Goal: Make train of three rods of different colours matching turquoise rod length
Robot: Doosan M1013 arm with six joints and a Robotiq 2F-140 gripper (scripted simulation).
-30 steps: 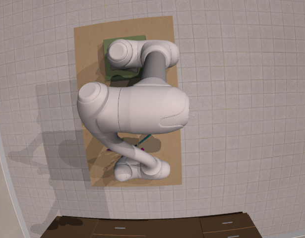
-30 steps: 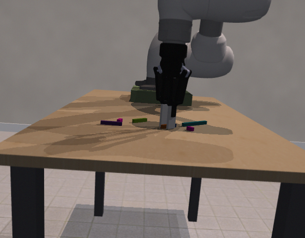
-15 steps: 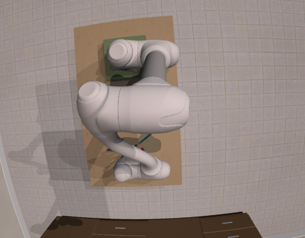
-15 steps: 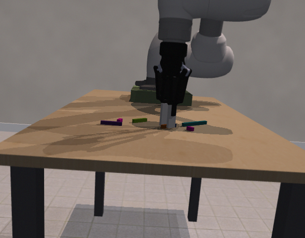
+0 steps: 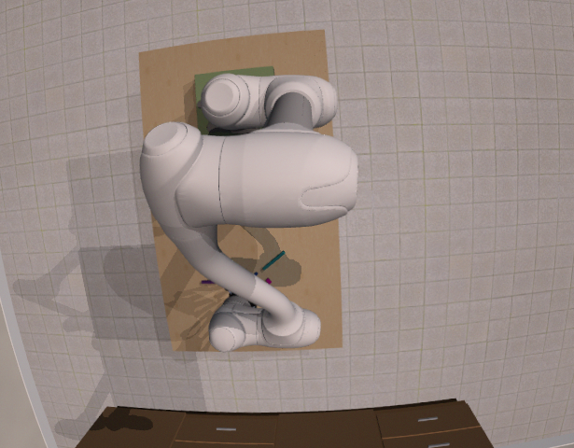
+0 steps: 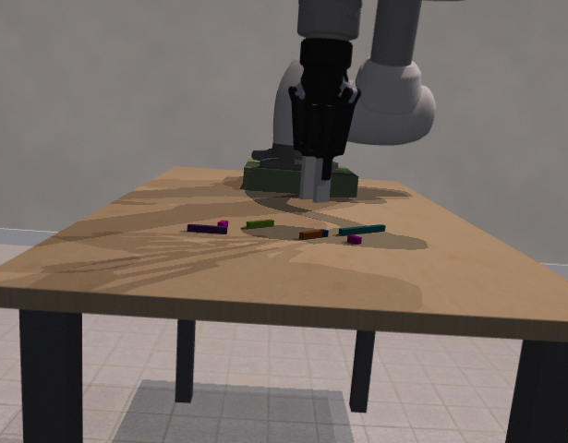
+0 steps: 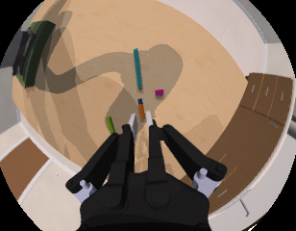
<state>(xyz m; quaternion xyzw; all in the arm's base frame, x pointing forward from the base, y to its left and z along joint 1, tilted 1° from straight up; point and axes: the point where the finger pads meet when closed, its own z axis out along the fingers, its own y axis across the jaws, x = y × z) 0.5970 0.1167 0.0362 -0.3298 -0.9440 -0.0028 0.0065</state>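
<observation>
Now: the lime rod 40 mm behind my hand, 90 mm to the right of it and 90 mm below it. From my hand the other things lie so: orange rod: 90 mm below; blue rod: 20 mm behind, 20 mm to the left, 90 mm below; turquoise rod: 80 mm behind, 80 mm to the left, 90 mm below.
</observation>
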